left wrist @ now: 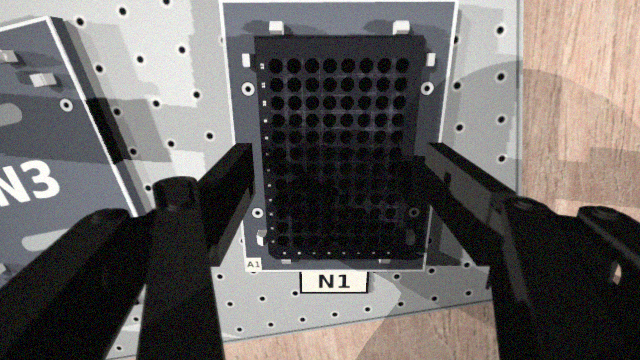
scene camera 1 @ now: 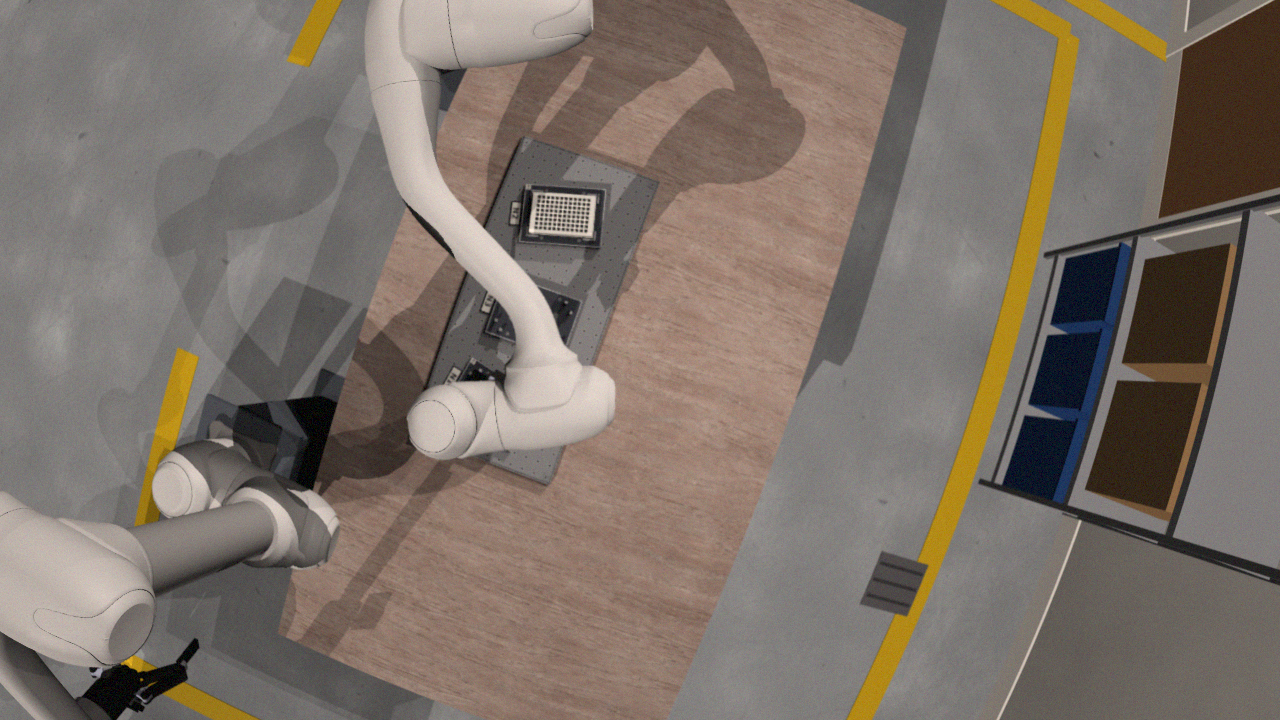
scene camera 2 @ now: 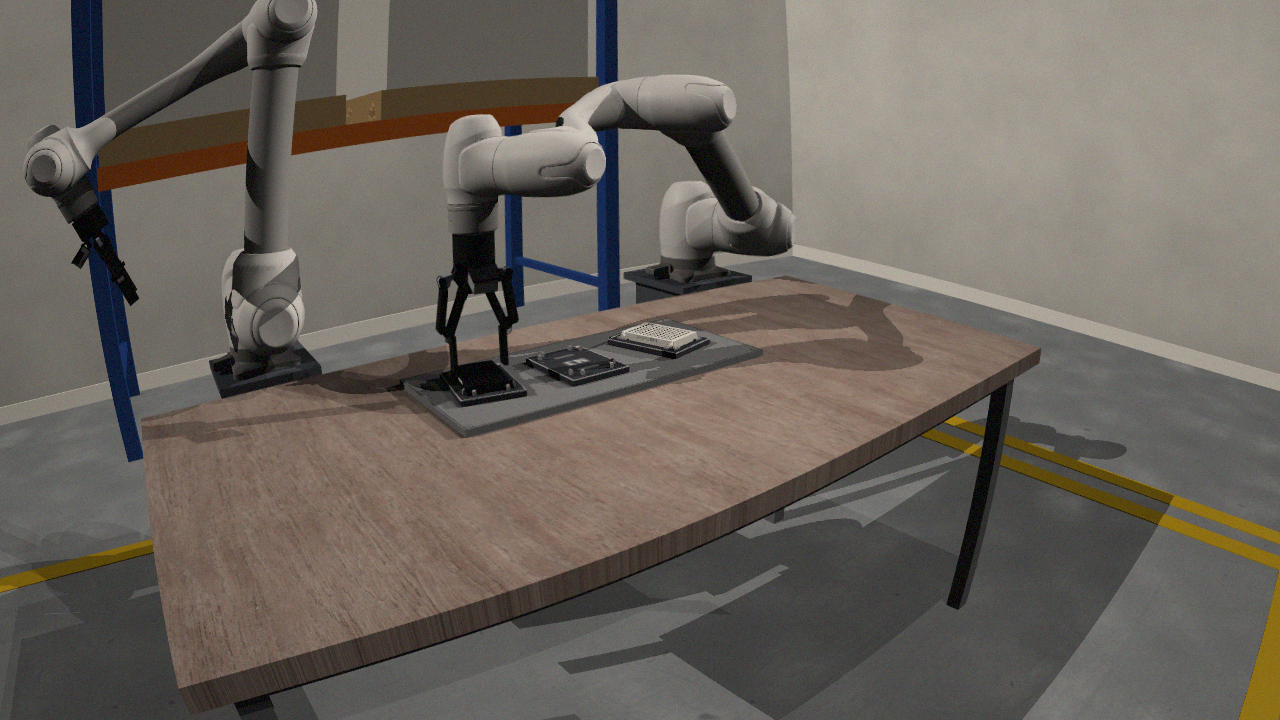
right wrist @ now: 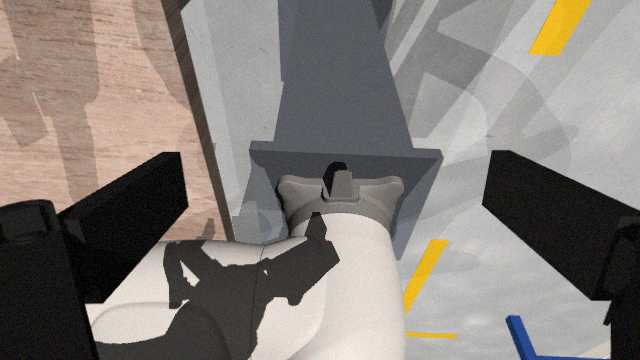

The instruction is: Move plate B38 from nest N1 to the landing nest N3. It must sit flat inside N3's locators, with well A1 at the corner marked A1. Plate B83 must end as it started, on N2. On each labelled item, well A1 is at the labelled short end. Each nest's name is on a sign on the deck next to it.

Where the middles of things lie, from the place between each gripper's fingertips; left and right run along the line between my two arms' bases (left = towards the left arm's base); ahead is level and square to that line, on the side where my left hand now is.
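My left gripper (scene camera 2: 479, 367) is 4 cm above the black plate B38 (scene camera 2: 484, 377). Counted from my left hand: nest N3 (scene camera 2: 551, 363), 2 cm ahead, 19 cm to the left, 6 cm below; white plate B83 (scene camera 1: 538, 220), 40 cm to the left, 4 cm below; nest N1 (scene camera 2: 455, 386), 6 cm below.
Counted from my right hand (scene camera 1: 167, 628): black plate B38, 480 mm ahead, 670 mm to the left, 200 mm below; nest N1, 480 mm ahead, 670 mm to the left, 210 mm below; nest N3, 500 mm ahead, 860 mm to the left, 210 mm below; white plate B83, 480 mm ahead, 1070 mm to the left, 200 mm below.
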